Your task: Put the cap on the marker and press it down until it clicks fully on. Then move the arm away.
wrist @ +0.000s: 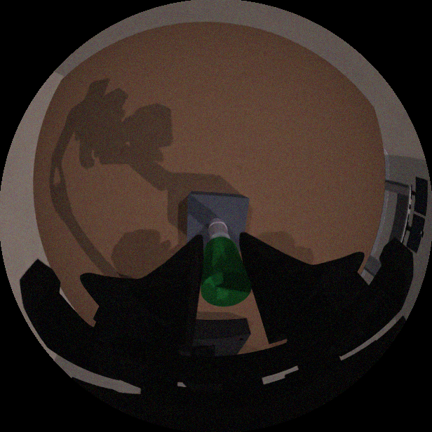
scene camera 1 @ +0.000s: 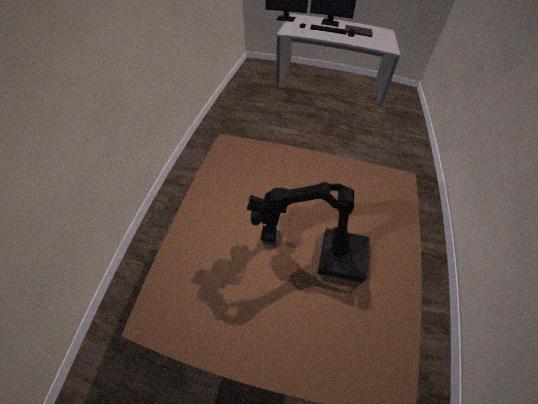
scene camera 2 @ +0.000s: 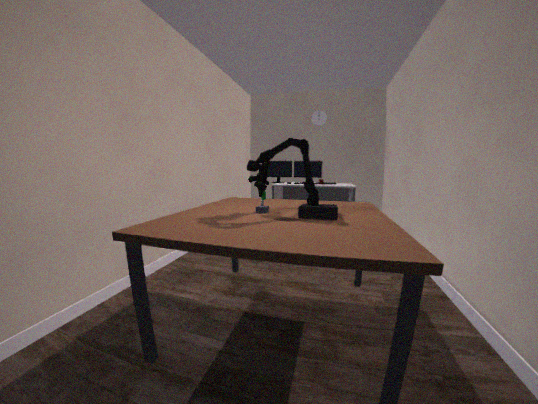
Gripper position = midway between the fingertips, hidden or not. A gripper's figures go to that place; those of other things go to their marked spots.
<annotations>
The gripper [wrist: 220, 239] is 10 cm from the lens. A green cap [wrist: 224, 282] is 8 cm from the lens.
</annotations>
